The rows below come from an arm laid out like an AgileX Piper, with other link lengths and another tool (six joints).
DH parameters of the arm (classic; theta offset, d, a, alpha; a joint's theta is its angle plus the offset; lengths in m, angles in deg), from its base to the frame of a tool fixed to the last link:
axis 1: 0 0.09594 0 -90
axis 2: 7.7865 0 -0.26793 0
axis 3: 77.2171 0 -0.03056 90
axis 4: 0 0.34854 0 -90
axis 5: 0 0 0 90
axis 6: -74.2 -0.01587 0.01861 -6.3
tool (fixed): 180 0.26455 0 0
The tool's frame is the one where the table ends.
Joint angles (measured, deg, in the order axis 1, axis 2, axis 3, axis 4, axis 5, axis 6), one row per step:
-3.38 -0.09 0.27 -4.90 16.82 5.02
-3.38 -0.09 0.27 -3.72 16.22 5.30
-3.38 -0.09 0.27 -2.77 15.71 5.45
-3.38 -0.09 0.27 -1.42 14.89 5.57
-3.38 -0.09 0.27 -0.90 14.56 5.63
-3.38 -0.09 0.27 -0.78 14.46 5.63
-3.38 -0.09 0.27 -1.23 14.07 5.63
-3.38 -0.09 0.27 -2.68 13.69 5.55
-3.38 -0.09 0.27 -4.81 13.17 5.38
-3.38 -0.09 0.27 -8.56 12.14 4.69
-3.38 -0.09 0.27 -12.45 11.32 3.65
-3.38 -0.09 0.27 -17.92 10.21 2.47
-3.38 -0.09 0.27 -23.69 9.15 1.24
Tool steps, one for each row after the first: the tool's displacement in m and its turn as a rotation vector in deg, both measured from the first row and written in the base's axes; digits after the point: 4 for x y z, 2 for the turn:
0.0010 0.0024 0.0021 1.41 -0.69 0.09
0.0019 0.0042 0.0040 2.47 -1.26 0.17
0.0032 0.0066 0.0071 3.88 -2.17 0.29
0.0037 0.0075 0.0084 4.43 -2.53 0.33
0.0038 0.0077 0.0088 4.55 -2.64 0.35
0.0043 0.0070 0.0105 4.07 -3.00 0.34
0.0046 0.0046 0.0123 2.53 -3.29 0.30
0.0050 0.0013 0.0150 0.20 -3.66 0.25
0.0058 -0.0043 0.0205 -4.28 -4.39 0.29
0.0062 -0.0097 0.0257 -9.24 -4.86 0.41
0.0068 -0.0163 0.0333 -15.94 -5.45 0.59
0.0072 -0.0220 0.0414 -22.99 -5.92 0.84

